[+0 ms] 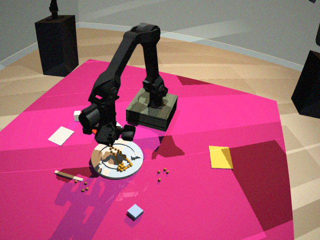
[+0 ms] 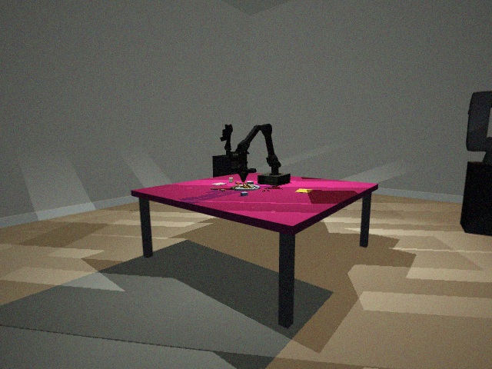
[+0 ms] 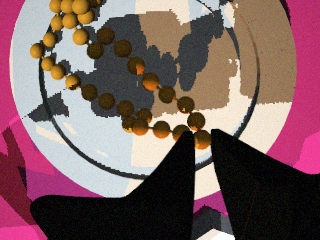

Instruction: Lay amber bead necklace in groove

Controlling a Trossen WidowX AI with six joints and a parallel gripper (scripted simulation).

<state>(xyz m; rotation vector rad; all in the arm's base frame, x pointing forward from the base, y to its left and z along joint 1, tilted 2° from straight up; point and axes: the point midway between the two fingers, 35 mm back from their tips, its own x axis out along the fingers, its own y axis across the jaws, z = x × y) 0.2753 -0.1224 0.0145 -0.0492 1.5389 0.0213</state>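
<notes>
Now: the round bead board 3 cm to the left of my gripper tip, 3 cm below it and 2 cm ahead of it. Round my gripper tip: white block 13 cm behind, 3 cm below, 2 cm to the right; red-handled tool 12 cm to the right, 11 cm behind, 3 cm below; white strip 15 cm ahead, 12 cm to the right, 4 cm below.
</notes>
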